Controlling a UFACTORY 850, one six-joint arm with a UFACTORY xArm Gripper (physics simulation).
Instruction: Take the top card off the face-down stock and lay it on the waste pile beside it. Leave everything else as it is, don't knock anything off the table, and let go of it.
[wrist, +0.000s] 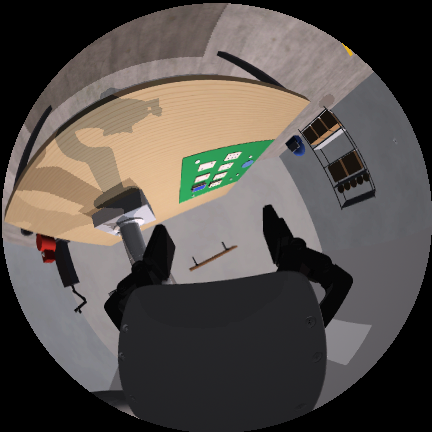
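Observation:
The face-down stock (198, 187) is a small blue-backed stack near the lower left corner of the green mat (187, 172). White face-up cards lie in small groups beside and above it, one group (215, 184) just to its right and another (202, 178) just above it. The faces are too small to read, and I cannot tell which is the waste pile. My gripper (214, 227) is open and empty, its two black fingers wide apart. It is well away from the cards, which show beyond the fingertips.
The mat lies on a wooden table (225, 110). A blue disc (247, 164) and small light pieces are on the mat. The arm's grey-white base (125, 215) stands at the table's near edge. A rack (358, 156), a blue object (296, 145) and a red object (46, 243) are beyond the table.

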